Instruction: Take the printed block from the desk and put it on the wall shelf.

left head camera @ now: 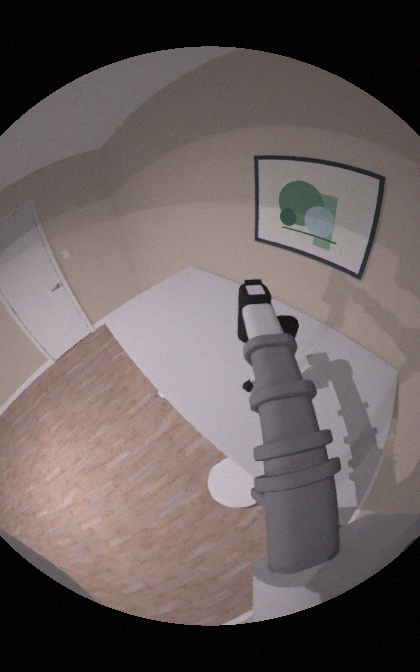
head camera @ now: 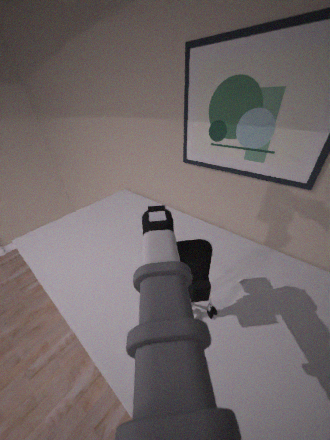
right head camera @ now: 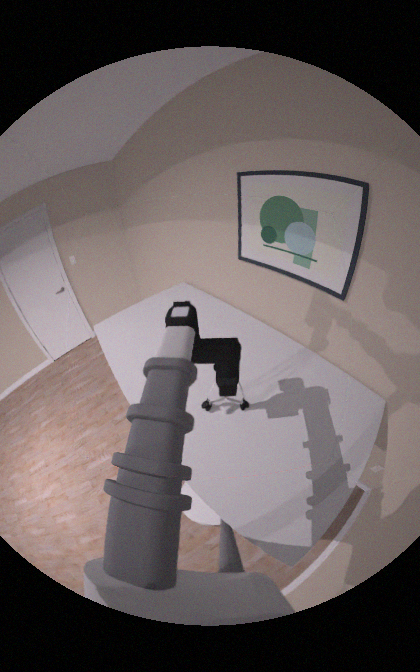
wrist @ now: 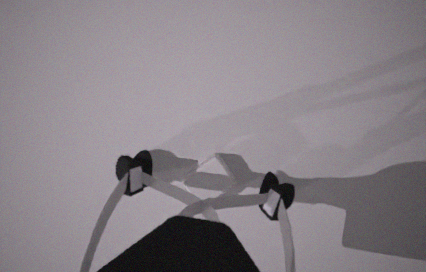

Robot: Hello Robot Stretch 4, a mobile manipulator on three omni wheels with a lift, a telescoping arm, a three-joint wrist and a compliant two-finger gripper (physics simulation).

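The printed block is small and pale with a grey side. In the wrist view it lies on the white desk, partly behind the finger straps. My gripper is open, pointing down low over the desk. The block shows between its two fingertips, with a gap on each side. In the head view one black fingertip shows beside the arm and the other is hidden. The wall shelf does not show in these views.
A framed picture hangs on the wall behind the desk. A round white seat stands at the desk's front edge. A white door is at the far left.
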